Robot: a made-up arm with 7 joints.
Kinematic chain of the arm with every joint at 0, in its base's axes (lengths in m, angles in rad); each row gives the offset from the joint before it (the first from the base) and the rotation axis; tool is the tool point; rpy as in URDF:
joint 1: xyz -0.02 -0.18 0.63 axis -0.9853 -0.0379 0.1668
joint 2: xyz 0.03 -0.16 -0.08 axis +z
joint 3: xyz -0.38 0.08 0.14 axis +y
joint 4: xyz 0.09 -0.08 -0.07 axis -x
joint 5: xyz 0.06 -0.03 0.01 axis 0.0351 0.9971 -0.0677
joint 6: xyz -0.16 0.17 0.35 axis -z
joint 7: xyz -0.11 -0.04 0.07 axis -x
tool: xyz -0.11 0.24 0.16 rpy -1.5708 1.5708 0
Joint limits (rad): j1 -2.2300..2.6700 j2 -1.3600..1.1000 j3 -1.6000..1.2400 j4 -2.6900..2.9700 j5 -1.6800..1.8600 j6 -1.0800..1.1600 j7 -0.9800..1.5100
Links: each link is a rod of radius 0.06 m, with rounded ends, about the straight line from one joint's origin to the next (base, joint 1, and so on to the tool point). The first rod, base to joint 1, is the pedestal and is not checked.
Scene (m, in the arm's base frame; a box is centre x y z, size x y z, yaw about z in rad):
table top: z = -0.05
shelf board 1: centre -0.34 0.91 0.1 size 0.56 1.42 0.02 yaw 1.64
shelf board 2: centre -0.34 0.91 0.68 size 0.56 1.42 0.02 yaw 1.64
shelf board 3: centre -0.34 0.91 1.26 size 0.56 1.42 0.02 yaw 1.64
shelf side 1: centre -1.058 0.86 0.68 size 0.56 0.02 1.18 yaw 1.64
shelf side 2: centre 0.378 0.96 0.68 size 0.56 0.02 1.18 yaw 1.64
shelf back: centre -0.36 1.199 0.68 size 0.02 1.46 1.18 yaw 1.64
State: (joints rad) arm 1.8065 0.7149 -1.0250 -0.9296 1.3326 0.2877 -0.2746
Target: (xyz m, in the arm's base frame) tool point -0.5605 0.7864 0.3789
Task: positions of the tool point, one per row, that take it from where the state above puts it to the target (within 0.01 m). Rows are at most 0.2 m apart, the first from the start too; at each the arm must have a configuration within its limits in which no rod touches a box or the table.
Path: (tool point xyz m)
1: -0.2833 0.6751 1.0570
2: -0.2721 0.5331 1.0546
3: -0.2740 0.3763 1.0203
4: -0.3410 0.4521 0.8726
5: -0.4084 0.4824 0.7075
6: -0.4735 0.4636 0.5383
7: -0.5335 0.3965 0.3789
8: -0.5610 0.5433 0.3580
9: -0.5713 0.6771 0.3607
10: -0.5605 0.7864 0.3789

